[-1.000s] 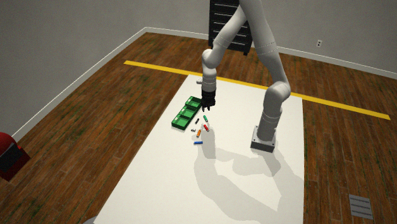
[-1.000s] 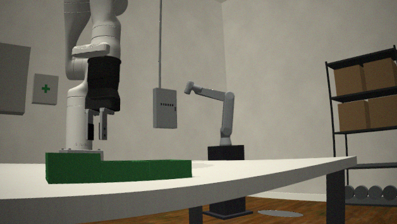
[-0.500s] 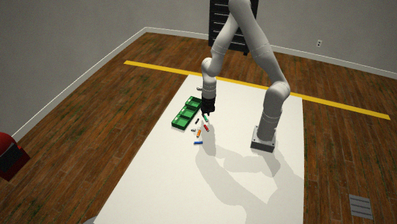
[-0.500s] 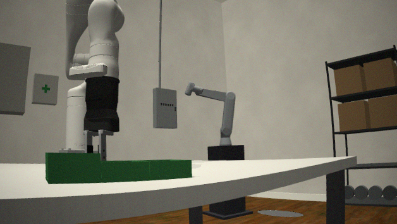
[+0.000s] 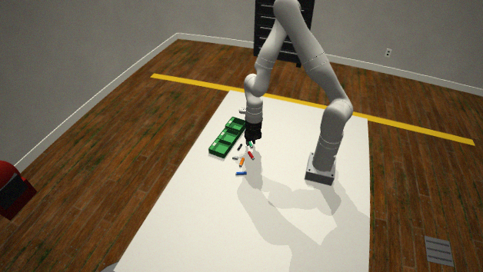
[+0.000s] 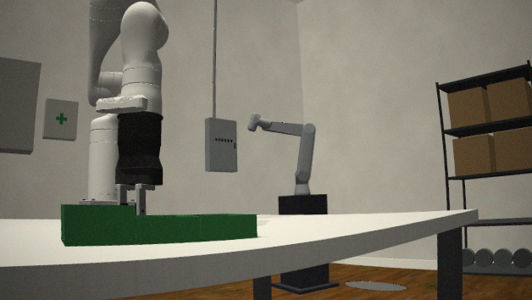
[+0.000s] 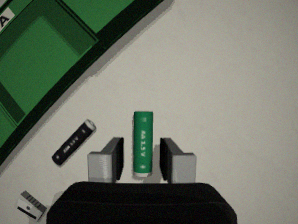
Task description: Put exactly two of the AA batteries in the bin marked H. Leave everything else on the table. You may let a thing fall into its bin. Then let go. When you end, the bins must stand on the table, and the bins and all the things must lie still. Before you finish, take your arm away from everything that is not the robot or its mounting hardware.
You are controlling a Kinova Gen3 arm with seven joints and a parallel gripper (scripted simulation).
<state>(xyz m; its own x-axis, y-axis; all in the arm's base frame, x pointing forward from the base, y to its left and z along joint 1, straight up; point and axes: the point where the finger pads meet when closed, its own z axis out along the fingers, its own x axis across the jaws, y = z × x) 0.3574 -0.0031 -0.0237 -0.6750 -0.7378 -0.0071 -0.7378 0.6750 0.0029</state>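
Now: hand 2 cm above the green battery. From my hand the other things lie so: red battery (6 cm to the left, 4 cm behind, 2 cm below); pale piece (11 cm to the left, 2 cm below, 2 cm ahead); black battery (4 cm to the left, 4 cm ahead, 3 cm below).
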